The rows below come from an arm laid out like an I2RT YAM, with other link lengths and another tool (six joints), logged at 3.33 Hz.
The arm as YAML. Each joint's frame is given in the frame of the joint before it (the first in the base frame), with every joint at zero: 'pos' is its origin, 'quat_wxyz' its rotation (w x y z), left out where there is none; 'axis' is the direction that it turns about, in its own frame. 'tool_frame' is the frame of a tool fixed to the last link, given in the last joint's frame.
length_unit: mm
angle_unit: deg
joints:
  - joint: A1
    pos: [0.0, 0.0, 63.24]
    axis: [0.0, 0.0, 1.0]
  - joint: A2
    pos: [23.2, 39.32, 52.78]
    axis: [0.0, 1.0, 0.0]
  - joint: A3
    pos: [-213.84, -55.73, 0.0]
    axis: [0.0, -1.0, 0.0]
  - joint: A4
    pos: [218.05, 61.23, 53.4]
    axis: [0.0, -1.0, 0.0]
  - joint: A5
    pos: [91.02, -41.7, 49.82]
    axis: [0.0, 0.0, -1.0]
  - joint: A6
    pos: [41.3, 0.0, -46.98]
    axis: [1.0, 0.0, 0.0]
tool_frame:
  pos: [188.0, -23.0, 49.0]
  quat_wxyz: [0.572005, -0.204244, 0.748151, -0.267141]
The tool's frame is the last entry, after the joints.
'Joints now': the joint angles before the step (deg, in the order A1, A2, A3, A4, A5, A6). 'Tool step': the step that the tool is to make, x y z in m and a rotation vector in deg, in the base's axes. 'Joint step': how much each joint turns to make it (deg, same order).
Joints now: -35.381 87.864 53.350 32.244 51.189 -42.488
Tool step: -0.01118 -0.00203 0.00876 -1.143 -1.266 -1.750
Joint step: -0.648 -0.409 -0.239 1.733 1.106 -0.265
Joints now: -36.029 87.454 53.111 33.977 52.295 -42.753
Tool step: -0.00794 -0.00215 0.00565 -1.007 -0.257 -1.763
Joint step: -0.433 0.393 0.063 2.022 1.324 -1.114
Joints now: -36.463 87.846 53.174 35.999 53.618 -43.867
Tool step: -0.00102 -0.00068 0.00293 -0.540 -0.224 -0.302
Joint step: -0.120 0.370 0.155 1.133 0.172 -0.517
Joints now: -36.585 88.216 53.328 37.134 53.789 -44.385
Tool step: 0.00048 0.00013 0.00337 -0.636 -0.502 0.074
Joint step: -0.003 0.377 0.100 1.343 -0.087 -0.351
